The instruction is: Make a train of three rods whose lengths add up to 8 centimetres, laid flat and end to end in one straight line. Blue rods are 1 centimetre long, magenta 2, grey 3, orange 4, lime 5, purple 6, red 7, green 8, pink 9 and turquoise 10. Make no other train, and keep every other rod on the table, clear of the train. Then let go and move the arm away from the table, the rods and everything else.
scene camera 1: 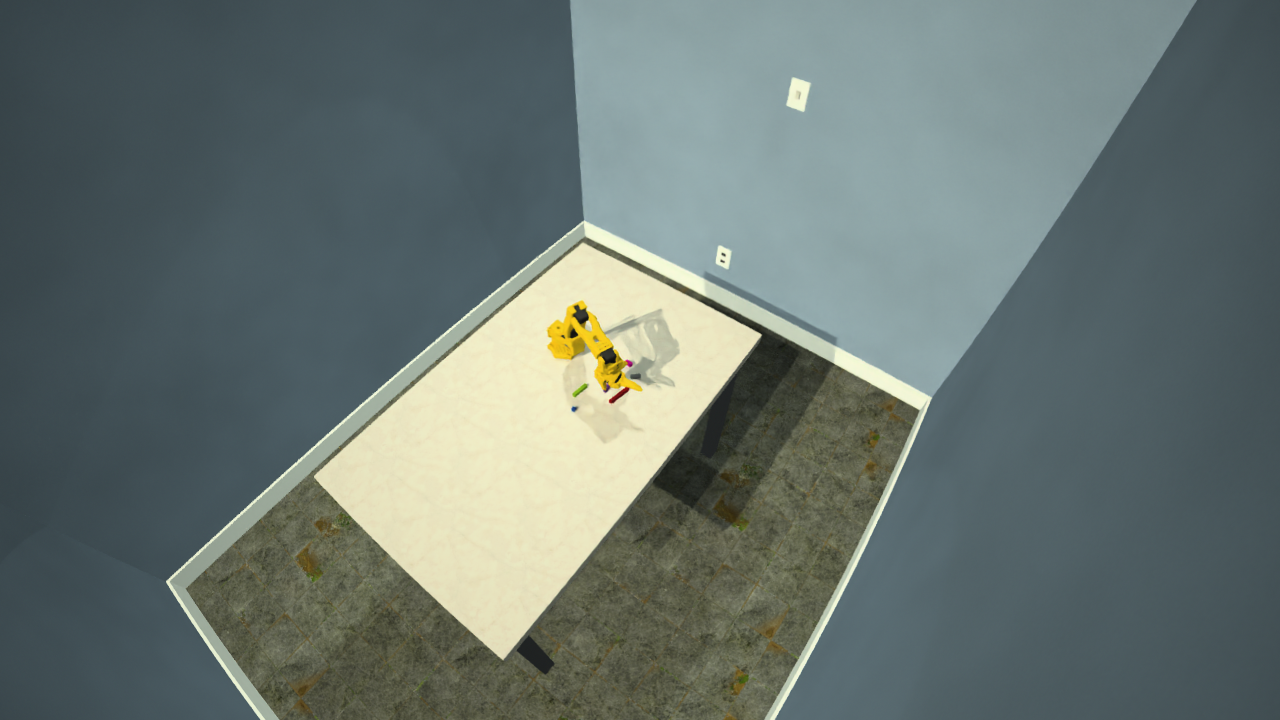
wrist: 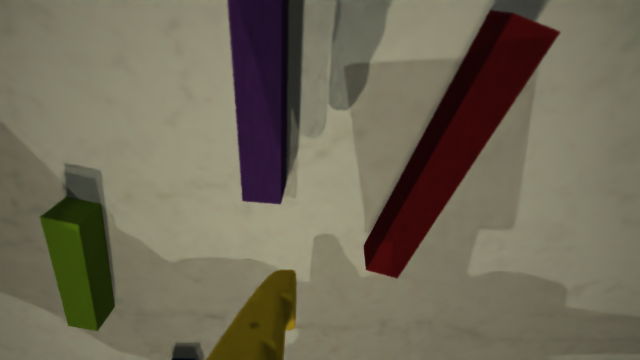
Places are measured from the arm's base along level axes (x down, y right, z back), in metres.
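Pixels of known places: hand, its tool point: (scene camera 1: 605,389) (wrist: 295,291); arm's base, origin of its link: (scene camera 1: 571,349).
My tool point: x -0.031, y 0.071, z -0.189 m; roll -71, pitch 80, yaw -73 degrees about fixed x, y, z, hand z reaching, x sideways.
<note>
For each thing: its top centre in the pictures, then the offset to it from my tool point. Level surfaces: height alone.
- purple rod, centre of its top: (wrist: 257,85) dx +0.021, dy -0.036, dz +0.014 m
- red rod, centre of its top: (wrist: 441,177) (scene camera 1: 619,394) dx +0.021, dy -0.021, dz -0.031 m
- lime rod, centre of its top: (wrist: 72,281) (scene camera 1: 579,389) dx +0.021, dy +0.034, dz +0.070 m
- blue rod, centre of its top: (scene camera 1: 573,408) dx +0.021, dy +0.094, dz +0.043 m
- magenta rod, centre of its top: (scene camera 1: 628,362) dx +0.021, dy -0.129, dz +0.015 m
- dark grey rod, centre of its top: (scene camera 1: 635,375) dx +0.021, dy -0.102, dz -0.029 m
- pale table, height of its surface: dx +0.031 m
My gripper (scene camera 1: 625,385) is open above the rods; one notched jaw (wrist: 270,315) shows in the wrist view, with no rod against it. A purple rod (scene camera 1: 605,387) (wrist: 261,125) lies ahead of the jaw, its far end cut off by the wrist picture. A red rod (scene camera 1: 618,394) (wrist: 457,150) lies slanted to its right. A lime rod (scene camera 1: 580,389) (wrist: 80,270) lies at the left. A blue rod (scene camera 1: 574,409) (wrist: 185,358) barely shows at the wrist view's lower edge. In the scene view, a magenta rod (scene camera 1: 629,363) and a dark grey rod (scene camera 1: 635,376) lie beside the gripper, apart.
The pale table (scene camera 1: 465,465) carries the yellow arm (scene camera 1: 597,338) near its back left edge. The table's right edge lies beyond the red and grey rods. Shadows of the arm fall around the rods. Walls stand behind the table.
</note>
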